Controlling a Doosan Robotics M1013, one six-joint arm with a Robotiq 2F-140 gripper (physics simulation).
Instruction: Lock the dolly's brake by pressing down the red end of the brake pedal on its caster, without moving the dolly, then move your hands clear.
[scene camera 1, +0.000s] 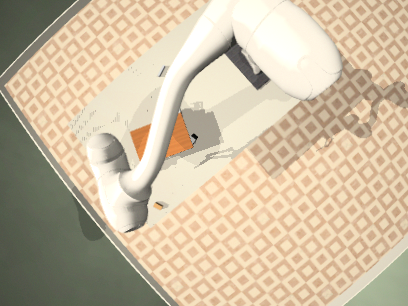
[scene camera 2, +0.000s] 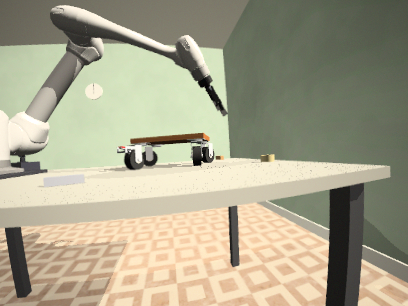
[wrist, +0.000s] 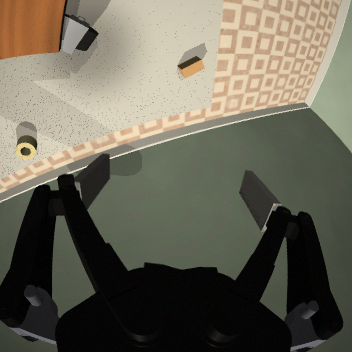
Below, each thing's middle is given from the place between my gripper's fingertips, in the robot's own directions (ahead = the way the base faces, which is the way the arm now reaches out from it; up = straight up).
Right now the dolly (scene camera 2: 134, 159) is 25 cm behind my hand, 19 cm to the right of it and 21 cm below it.
